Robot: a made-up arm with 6 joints.
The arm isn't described. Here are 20 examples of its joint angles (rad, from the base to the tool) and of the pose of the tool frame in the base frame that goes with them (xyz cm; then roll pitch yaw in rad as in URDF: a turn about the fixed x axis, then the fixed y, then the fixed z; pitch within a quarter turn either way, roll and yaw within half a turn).
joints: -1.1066 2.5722 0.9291 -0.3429 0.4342 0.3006
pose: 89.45 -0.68 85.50 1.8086 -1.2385 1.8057
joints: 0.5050 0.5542 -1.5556 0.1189 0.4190 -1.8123
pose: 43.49 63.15 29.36 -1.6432 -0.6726 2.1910
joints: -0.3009 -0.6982 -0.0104 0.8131 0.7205 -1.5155
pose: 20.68 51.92 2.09 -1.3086 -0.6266 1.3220
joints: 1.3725 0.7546 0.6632 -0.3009 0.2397 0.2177
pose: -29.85 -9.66 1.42 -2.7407 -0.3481 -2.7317
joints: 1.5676 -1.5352 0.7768 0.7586 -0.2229 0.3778
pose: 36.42 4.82 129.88 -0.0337 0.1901 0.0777
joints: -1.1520 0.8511 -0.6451 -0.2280 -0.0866 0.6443
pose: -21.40 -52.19 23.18 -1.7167 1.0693 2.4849
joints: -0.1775 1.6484 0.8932 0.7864 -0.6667 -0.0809
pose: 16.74 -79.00 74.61 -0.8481 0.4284 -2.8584
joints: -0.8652 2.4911 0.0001 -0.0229 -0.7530 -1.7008
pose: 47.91 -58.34 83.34 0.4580 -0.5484 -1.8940
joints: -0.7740 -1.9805 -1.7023 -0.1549 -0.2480 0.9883
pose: 6.36 -75.28 53.33 2.8973 -1.1639 -1.8777
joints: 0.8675 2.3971 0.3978 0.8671 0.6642 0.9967
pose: 26.78 -29.71 -12.00 2.9837 -0.6037 -2.5262
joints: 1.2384 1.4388 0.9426 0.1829 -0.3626 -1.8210
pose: 21.43 -42.13 -1.32 -0.2865 0.2272 -2.4591
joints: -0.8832 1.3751 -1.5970 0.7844 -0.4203 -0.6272
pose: 11.07 5.68 -26.50 -2.1292 0.2359 1.4019
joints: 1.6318 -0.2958 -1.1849 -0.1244 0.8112 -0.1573
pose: 55.43 59.77 95.28 0.1837 -0.9587 -1.1523
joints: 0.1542 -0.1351 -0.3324 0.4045 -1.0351 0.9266
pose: -4.18 44.89 7.74 -3.0081 0.5095 0.2345
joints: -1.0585 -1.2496 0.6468 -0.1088 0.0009 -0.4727
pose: -3.62 35.39 -2.26 -1.3110 0.5225 0.8928
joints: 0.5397 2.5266 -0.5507 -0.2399 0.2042 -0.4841
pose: 25.41 -17.65 -18.62 -1.6910 0.4125 -2.2004
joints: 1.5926 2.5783 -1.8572 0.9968 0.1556 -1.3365
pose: -47.97 29.74 84.68 2.5135 0.3655 -2.3422
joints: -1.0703 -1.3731 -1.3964 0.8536 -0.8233 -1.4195
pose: 63.93 -68.62 70.37 -2.1202 -1.2978 -0.4608
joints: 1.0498 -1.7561 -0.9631 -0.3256 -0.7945 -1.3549
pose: 60.22 46.99 30.54 0.8206 0.7157 0.5332
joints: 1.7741 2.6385 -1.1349 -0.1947 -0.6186 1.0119
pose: 1.64 66.57 52.29 1.0909 -0.1512 2.9333
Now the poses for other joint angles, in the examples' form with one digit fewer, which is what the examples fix.
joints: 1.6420 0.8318 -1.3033 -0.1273 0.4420 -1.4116
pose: 10.2 58.3 95.9 -3.096 -0.653 -2.892
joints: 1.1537 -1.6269 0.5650 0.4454 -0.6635 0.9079
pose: 39.4 41.0 110.2 -1.025 0.384 0.314
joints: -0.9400 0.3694 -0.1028 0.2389 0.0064 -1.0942
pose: -44.2 -19.2 21.1 -0.263 0.626 2.115
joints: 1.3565 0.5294 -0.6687 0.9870 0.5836 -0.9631
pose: 2.7 65.5 96.5 1.834 -0.938 -2.226
